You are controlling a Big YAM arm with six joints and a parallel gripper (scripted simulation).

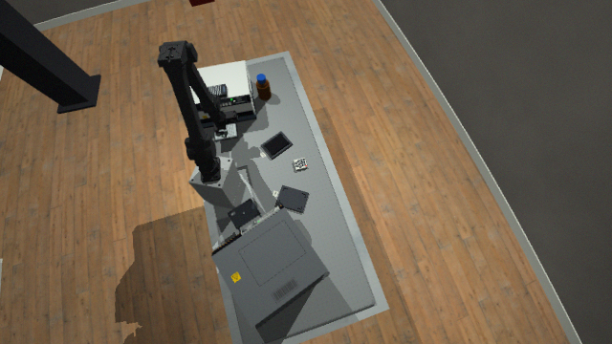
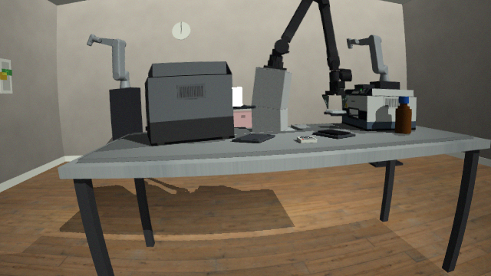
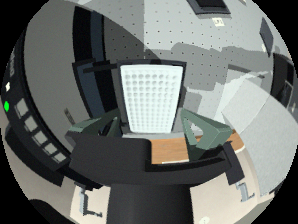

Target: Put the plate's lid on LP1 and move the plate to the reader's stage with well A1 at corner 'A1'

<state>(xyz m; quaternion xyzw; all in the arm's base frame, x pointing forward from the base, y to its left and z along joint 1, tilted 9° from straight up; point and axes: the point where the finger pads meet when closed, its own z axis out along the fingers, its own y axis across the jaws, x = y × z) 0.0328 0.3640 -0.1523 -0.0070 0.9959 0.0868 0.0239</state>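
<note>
The lidded plate is 30 mm below my hand. The rest, counted from my hand: brown capped bottle 290 mm to the left, 270 mm ahead.
</note>
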